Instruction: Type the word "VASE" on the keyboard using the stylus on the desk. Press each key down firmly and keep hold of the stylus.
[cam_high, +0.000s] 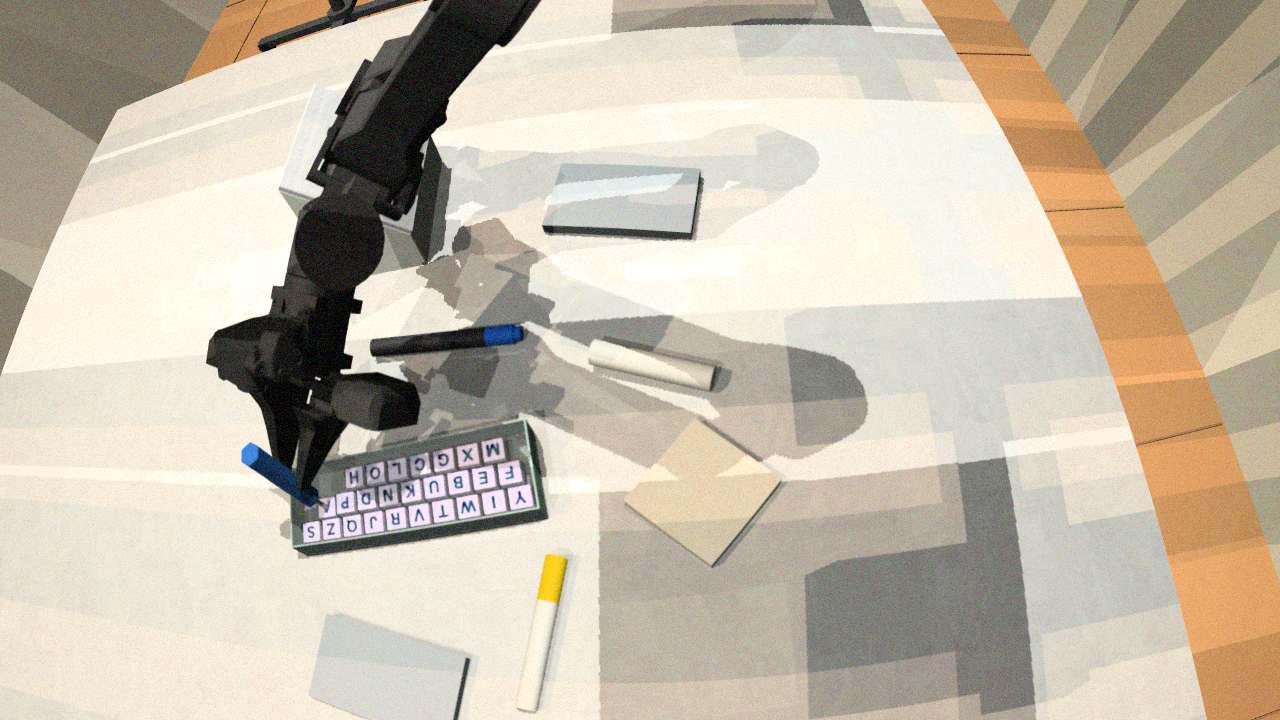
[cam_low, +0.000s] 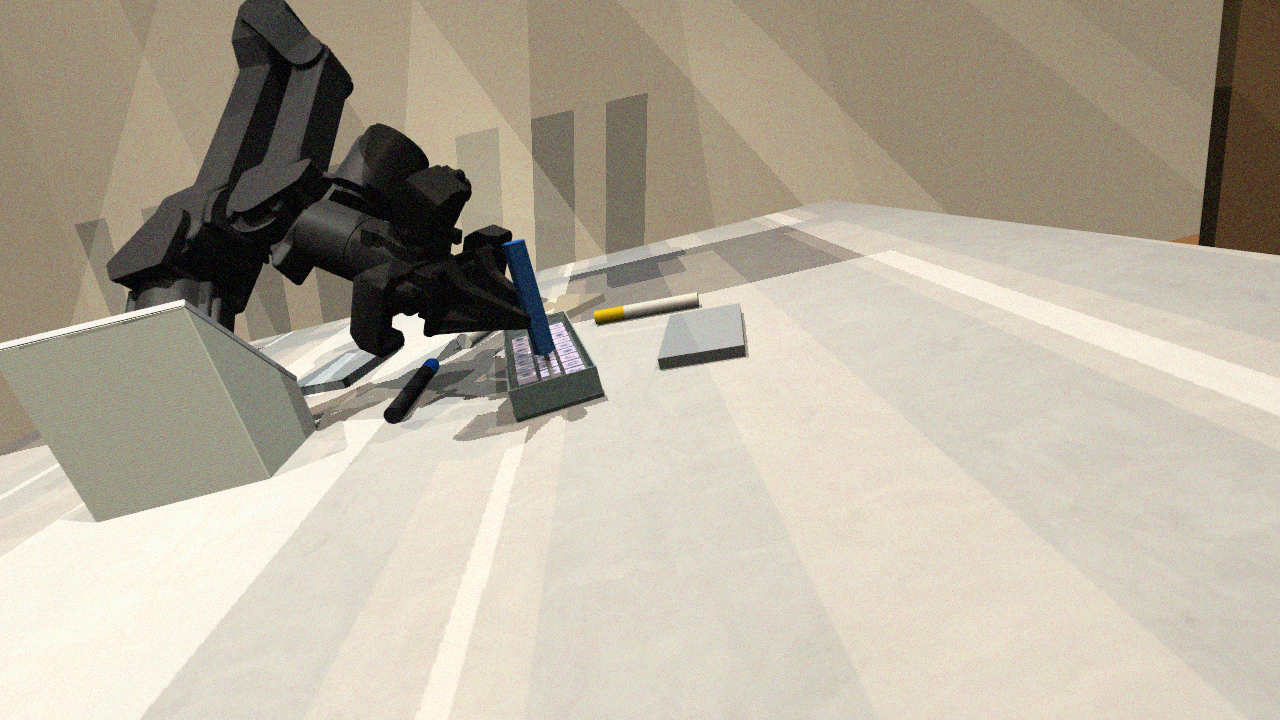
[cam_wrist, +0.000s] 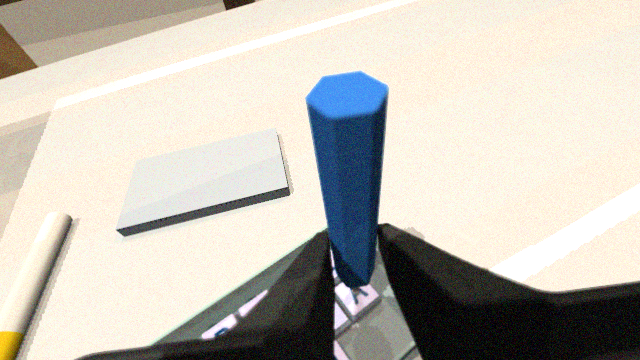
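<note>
The yellow-capped marker lies 170 mm to the left of my gripper tip, 120 mm ahead of it and 60 mm below it. Also, from my gripper tip: blue-capped black marker (150 mm to the left, 120 mm behind, 60 mm below); then stylus (20 mm below); then grey pad (150 mm ahead, 60 mm below, 30 mm to the left).
</note>
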